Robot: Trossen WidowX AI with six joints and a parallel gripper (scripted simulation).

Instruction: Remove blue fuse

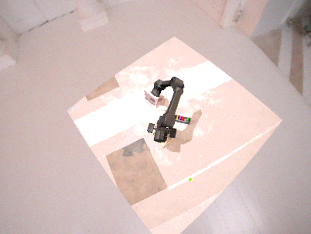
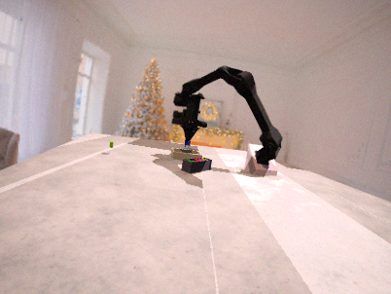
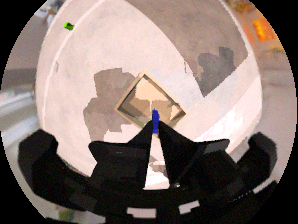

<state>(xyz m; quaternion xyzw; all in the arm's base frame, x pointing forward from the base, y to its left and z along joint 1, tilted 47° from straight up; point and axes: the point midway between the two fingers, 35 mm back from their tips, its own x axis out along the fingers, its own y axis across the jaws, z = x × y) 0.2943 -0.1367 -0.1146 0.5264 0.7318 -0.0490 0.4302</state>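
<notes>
The blue fuse lies 1 cm below my gripper tip. Also, from my gripper tip: tray 7 cm below.
</notes>
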